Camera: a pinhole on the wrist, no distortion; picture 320 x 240 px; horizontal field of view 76.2 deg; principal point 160.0 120.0 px. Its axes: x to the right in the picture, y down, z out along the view. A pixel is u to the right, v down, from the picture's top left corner.
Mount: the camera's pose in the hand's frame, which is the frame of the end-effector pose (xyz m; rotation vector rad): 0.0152 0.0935 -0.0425 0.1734 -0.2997 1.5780
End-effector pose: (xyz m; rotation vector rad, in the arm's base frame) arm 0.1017 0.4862 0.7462 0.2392 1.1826 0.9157
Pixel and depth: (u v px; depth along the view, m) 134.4 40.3 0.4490
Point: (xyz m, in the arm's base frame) 0.4919 0.6519 0.7355
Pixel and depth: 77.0 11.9 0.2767
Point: 0.3331 0.5875 0.6699
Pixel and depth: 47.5 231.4 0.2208
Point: 0.2419 0.3802 0.8224
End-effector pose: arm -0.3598 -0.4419 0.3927 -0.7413 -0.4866 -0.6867
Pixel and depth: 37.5 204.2 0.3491
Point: -0.6465 -0.3374 0.5349
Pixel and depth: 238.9 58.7 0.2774
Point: -0.2700 -0.2148 0.5556
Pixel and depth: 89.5 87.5 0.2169
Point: -0.3890 -0.3706 0.5271
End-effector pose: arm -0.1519 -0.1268 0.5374 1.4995 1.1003 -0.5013
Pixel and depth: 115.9 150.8 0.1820
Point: -0.1313 -0.2442 0.5283
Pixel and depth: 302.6 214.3 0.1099
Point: -0.0396 -0.2059 0.6249
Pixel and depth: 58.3 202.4 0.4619
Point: -0.3859 -0.5137 0.4768
